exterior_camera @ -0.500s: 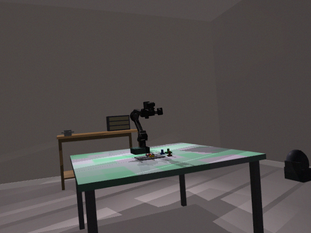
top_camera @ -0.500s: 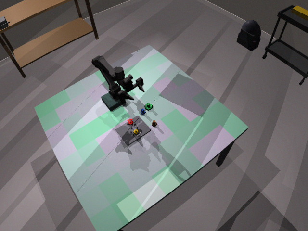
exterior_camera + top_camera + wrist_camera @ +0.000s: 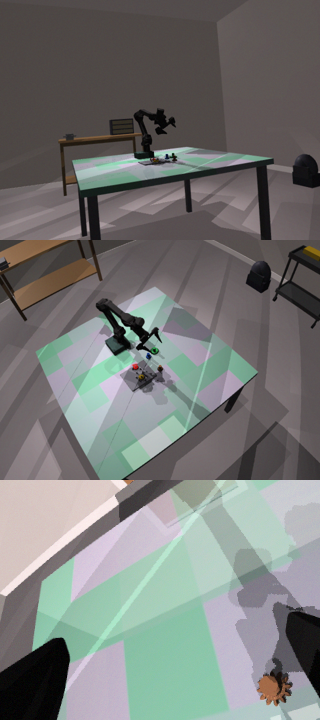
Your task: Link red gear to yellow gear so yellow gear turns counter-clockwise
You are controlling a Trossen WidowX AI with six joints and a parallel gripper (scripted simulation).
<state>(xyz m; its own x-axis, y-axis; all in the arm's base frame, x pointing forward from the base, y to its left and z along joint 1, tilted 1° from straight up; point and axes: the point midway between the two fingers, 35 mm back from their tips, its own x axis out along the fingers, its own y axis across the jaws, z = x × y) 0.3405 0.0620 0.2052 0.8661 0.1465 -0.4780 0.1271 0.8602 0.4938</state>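
The green gear lies 23 cm below my gripper tip, 14 cm behind it and 8 cm to the left of it. From my gripper tip the other things lie so: small brown gear 23 cm below, 1 cm ahead; red arrow 23 cm below, 15 cm behind, 11 cm to the right; small blue gear 23 cm below, 13 cm behind, 1 cm to the left.
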